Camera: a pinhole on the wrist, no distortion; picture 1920 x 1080 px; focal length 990.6 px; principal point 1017.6 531.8 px. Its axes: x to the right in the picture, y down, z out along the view. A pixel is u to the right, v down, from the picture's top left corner.
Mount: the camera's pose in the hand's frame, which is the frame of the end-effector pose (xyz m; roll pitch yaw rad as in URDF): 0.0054 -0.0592 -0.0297 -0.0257 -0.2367 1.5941
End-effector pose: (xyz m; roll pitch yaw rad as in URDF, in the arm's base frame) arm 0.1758 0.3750 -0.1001 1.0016 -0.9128 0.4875
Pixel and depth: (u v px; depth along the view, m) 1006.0 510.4 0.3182
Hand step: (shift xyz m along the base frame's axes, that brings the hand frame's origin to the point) 0.1238 -0.2840 0.0258
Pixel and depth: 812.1 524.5 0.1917
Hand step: 0.1249 -0.1614 -0.0220
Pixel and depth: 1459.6 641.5 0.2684
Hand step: -0.0076 -0.2543 0.0562
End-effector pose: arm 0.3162 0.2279 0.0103 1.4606 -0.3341 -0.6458
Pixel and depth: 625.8 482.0 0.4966
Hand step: -0.1657 -0.4327 -0.2935
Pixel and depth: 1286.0 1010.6 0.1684
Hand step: -0.1392 -0.0803 -0.0640
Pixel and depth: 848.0 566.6 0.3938
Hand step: -0.1802 -0.3134 -0.1741
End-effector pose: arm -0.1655 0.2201 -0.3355 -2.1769 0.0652 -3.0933
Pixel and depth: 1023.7 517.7 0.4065
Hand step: 0.0212 -0.3870 -0.0835
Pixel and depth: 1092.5 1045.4 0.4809
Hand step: 0.2836 -0.4288 -0.1177
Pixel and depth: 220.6 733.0 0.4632
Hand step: 0.1008 -0.5706 0.2540
